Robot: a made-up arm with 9 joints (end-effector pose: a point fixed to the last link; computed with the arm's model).
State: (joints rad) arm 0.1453 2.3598 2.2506 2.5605 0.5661 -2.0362 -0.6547 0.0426 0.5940
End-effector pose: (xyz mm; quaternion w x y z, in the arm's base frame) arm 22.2 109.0 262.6 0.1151 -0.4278 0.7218 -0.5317
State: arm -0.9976 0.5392 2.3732 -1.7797 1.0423 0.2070 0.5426 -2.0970 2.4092
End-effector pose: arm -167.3 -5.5 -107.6 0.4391 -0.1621 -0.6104 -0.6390
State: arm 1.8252 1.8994 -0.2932 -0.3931 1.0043 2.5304 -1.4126 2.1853 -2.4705
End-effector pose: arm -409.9 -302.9 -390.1 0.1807 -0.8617 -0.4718 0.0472
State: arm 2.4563 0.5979 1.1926 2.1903 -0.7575 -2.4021 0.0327 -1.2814 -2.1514
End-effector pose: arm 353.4 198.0 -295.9 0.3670 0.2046 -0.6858 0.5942
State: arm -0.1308 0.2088 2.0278 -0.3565 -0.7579 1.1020 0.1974 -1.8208 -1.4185
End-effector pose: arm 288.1 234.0 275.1 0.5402 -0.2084 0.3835 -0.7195
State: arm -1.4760 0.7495 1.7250 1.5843 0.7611 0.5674 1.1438 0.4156 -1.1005
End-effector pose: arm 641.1 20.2 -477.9 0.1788 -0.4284 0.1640 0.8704
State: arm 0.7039 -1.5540 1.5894 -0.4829 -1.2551 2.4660 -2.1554 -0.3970 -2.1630
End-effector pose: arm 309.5 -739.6 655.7 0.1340 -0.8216 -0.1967 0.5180
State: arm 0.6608 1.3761 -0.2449 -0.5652 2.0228 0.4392 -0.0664 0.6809 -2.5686
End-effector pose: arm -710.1 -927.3 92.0 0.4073 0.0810 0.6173 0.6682
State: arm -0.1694 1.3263 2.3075 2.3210 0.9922 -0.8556 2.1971 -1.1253 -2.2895
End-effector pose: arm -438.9 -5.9 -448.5 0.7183 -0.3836 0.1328 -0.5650
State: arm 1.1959 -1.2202 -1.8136 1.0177 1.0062 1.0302 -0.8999 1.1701 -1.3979
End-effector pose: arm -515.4 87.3 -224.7 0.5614 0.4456 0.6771 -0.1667
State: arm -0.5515 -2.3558 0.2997 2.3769 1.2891 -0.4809 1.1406 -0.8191 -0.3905
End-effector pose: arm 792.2 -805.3 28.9 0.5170 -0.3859 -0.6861 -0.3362
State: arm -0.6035 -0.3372 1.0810 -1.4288 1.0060 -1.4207 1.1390 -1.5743 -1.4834
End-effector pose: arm -299.0 -629.5 -189.7 0.2837 -0.7685 -0.3473 -0.4563
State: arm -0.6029 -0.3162 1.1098 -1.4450 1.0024 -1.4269 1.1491 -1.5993 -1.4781
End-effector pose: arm -309.6 -606.7 -200.6 0.2710 -0.7773 -0.3310 -0.4614
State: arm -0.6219 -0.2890 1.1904 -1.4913 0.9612 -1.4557 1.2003 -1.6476 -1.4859
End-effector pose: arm -326.8 -537.0 -220.4 0.2211 -0.7993 -0.2814 -0.4828
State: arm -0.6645 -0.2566 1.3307 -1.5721 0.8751 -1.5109 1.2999 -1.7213 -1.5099
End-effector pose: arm -336.3 -407.3 -249.0 0.1287 -0.8295 -0.1849 -0.5110
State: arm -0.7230 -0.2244 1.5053 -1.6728 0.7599 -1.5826 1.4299 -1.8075 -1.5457
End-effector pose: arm -314.1 -239.8 -278.6 0.0147 -0.8513 -0.0508 -0.5220
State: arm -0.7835 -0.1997 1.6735 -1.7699 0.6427 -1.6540 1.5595 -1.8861 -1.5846
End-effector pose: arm -257.8 -81.5 -299.4 0.0892 0.8537 -0.0875 0.5055
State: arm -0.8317 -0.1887 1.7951 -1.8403 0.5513 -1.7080 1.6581 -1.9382 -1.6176
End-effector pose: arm -197.2 24.3 -310.0 0.1622 0.8428 -0.1885 0.4774
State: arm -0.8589 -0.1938 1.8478 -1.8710 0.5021 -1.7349 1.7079 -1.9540 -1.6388
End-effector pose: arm -165.6 64.2 -315.0 0.2019 0.8328 -0.2294 0.4617
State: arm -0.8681 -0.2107 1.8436 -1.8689 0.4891 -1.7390 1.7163 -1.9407 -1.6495
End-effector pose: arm -166.3 55.6 -317.0 0.2175 0.8298 -0.2208 0.4641
